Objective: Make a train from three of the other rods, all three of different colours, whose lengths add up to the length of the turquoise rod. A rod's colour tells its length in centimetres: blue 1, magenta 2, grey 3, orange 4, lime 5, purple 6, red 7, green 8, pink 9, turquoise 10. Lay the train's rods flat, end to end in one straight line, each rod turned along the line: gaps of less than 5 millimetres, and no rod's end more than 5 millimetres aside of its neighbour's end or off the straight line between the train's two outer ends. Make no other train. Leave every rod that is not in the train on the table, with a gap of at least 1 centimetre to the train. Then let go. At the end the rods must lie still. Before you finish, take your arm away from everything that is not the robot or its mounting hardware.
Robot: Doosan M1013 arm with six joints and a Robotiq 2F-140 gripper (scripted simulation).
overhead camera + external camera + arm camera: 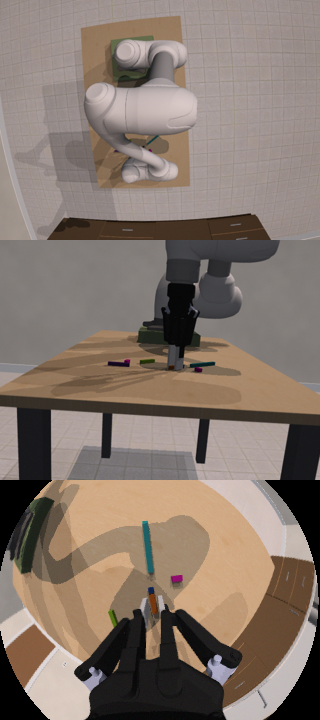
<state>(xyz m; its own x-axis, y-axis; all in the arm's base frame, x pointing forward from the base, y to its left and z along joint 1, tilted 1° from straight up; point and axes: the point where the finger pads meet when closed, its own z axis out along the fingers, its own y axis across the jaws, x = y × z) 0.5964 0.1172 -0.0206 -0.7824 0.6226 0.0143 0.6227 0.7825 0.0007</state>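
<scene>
The orange rod is 30 mm below my hand. Round my hand: blue rod (20 mm behind, 20 mm to the left, 30 mm below); lime rod (40 mm behind, 90 mm to the right, 30 mm below); turquoise rod (80 mm behind, 80 mm to the left, 30 mm below).
</scene>
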